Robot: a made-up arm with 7 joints.
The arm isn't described. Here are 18 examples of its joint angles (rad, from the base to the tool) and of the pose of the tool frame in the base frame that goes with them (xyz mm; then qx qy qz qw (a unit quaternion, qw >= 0)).
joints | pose
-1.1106 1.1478 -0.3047 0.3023 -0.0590 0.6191 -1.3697 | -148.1 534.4 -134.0 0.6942 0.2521 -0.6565 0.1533
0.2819 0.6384 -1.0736 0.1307 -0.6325 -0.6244 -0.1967 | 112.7 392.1 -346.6 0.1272 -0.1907 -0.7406 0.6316
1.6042 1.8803 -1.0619 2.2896 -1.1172 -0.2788 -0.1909 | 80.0 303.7 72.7 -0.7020 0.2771 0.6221 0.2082
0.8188 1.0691 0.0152 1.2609 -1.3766 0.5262 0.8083 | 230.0 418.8 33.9 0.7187 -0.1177 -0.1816 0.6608
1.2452 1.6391 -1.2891 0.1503 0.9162 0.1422 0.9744 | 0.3 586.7 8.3 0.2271 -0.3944 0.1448 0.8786
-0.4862 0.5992 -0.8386 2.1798 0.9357 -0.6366 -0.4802 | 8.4 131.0 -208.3 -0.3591 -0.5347 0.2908 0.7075
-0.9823 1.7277 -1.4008 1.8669 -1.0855 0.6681 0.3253 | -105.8 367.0 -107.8 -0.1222 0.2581 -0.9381 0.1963
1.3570 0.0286 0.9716 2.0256 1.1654 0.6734 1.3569 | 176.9 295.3 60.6 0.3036 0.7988 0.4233 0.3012
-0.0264 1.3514 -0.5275 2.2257 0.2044 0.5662 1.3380 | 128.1 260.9 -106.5 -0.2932 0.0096 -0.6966 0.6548
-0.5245 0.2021 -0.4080 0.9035 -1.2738 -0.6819 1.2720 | -66.4 164.2 -389.8 -0.4891 0.1291 -0.7996 0.3237
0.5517 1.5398 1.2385 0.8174 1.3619 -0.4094 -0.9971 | -24.1 531.6 125.9 0.0053 0.6033 -0.7483 0.2759
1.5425 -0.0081 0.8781 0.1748 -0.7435 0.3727 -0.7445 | 436.7 171.0 8.9 0.2700 -0.5261 0.2990 0.7490
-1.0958 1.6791 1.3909 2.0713 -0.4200 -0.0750 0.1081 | 174.5 286.6 56.0 0.5206 -0.5279 -0.6617 0.1114
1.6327 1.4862 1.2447 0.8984 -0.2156 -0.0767 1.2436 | -112.8 526.6 41.0 0.4599 -0.8698 0.1132 0.1382
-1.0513 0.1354 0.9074 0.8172 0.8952 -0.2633 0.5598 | -270.3 308.9 -253.4 0.2448 -0.3296 0.4484 0.7939
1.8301 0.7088 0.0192 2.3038 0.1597 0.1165 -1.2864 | 50.1 229.3 160.1 0.0123 0.7530 -0.4491 0.4808
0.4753 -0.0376 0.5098 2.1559 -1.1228 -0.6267 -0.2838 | 190.1 221.3 -65.6 -0.6262 0.7764 0.0698 0.0114
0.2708 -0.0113 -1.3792 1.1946 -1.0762 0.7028 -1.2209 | 117.2 -29.0 -295.6 0.4590 -0.8158 -0.3151 0.1565
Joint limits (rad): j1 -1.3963..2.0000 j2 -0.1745..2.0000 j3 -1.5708..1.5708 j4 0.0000..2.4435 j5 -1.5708..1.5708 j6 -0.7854..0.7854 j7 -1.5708..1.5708
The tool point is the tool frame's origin. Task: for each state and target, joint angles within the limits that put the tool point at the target. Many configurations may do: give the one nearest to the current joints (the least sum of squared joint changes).
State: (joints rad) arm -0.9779 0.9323 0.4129 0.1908 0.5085 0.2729 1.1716
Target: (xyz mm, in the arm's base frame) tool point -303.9 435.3 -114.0
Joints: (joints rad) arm -1.3927 0.6721 0.4085 0.3393 0.5085 0.2729 1.1716
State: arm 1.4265 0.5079 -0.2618 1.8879 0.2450 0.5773 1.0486
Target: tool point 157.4 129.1 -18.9
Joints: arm 0.7928 0.4814 -0.6626 2.4416 0.2450 0.5773 1.0486
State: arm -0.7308 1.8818 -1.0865 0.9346 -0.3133 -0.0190 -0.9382
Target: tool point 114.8 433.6 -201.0
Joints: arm -0.0680 1.3348 -0.7559 1.1742 -0.3133 -0.0190 -0.9382
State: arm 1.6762 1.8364 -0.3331 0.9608 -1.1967 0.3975 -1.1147
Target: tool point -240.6 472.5 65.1
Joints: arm 1.7753 2.0000 0.5406 0.7581 -1.1967 0.3975 -1.1147
